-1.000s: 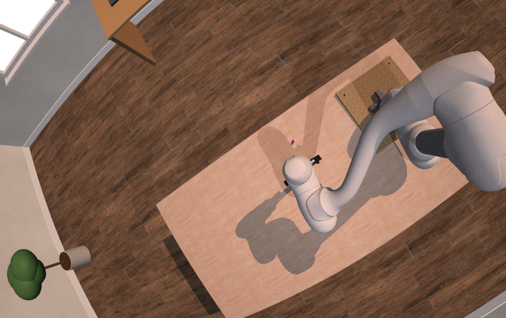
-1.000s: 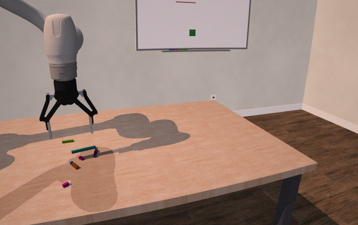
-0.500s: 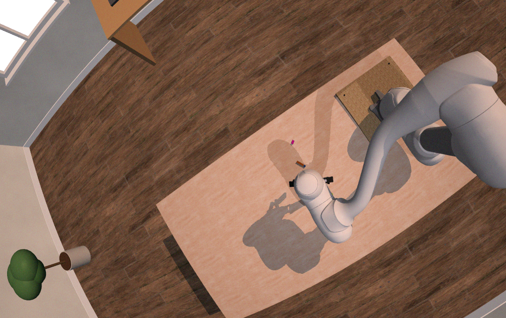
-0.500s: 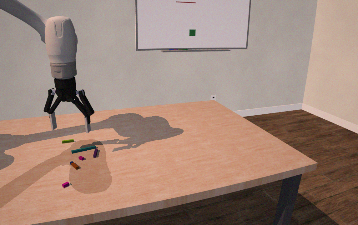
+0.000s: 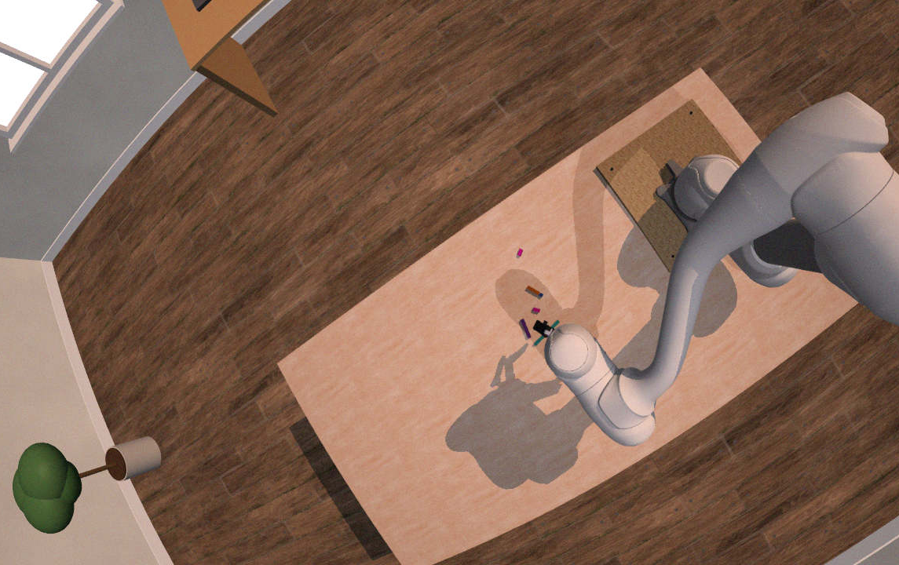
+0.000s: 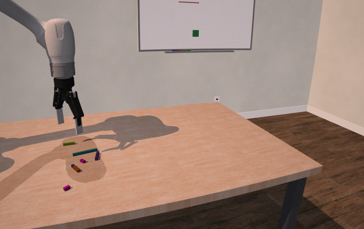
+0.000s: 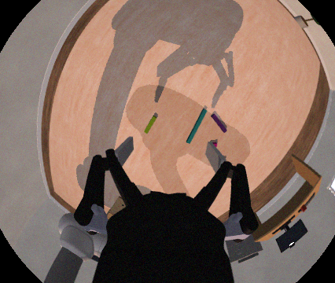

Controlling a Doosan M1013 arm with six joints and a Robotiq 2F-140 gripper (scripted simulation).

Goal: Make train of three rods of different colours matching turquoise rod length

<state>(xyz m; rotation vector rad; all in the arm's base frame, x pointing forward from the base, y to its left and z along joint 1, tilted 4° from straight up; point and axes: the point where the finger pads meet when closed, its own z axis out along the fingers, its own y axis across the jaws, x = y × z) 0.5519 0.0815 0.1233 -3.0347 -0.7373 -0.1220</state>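
Now: hand 10 cm above the lime rod, 6 cm to the right of it and 1 cm past it. The rest, counted from my hand: purple rod 10 cm to the right, 10 cm below, 9 cm ahead; turquoise rod 10 cm below, 5 cm to the right, 5 cm ahead; blue rod 15 cm to the right, 10 cm below, 1 cm behind.
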